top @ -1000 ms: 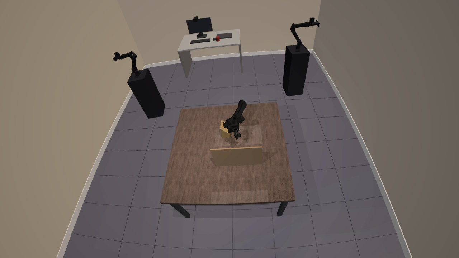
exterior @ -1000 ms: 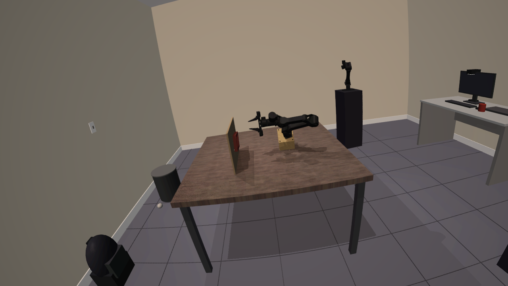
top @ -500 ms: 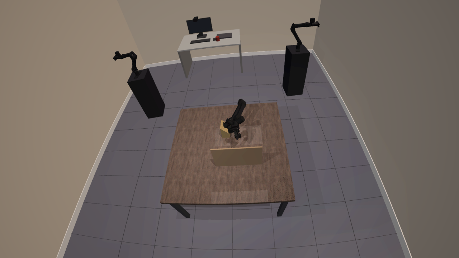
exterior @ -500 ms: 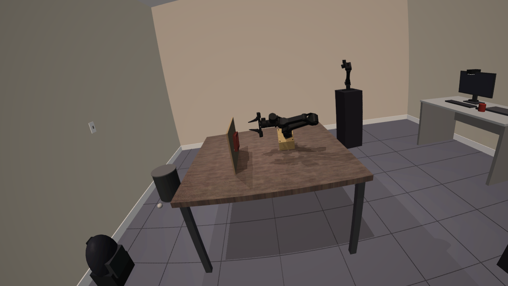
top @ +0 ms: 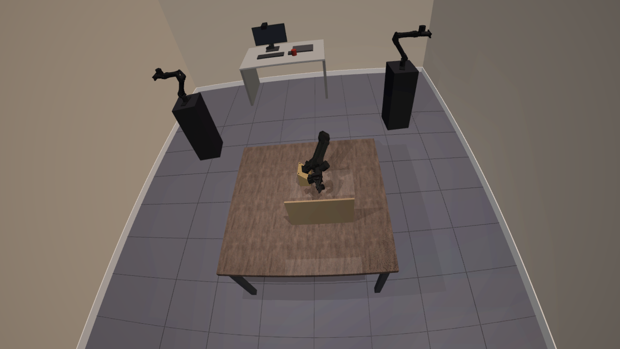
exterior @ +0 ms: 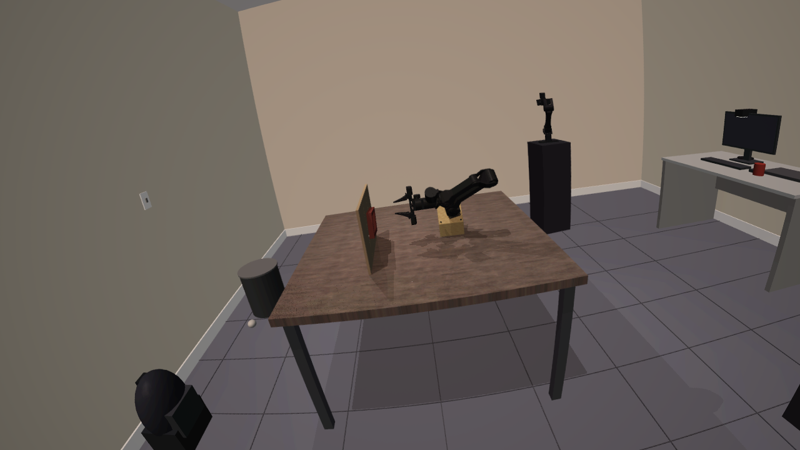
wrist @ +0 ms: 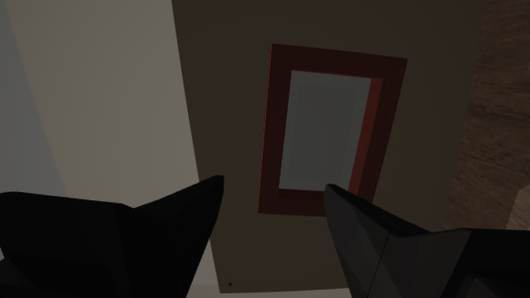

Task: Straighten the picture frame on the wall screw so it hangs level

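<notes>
My gripper tip is now 130 mm short of the picture frame and 50 mm above it. Also, from my gripper tip: tan wall panel 140 mm ahead, 70 mm below.
</notes>
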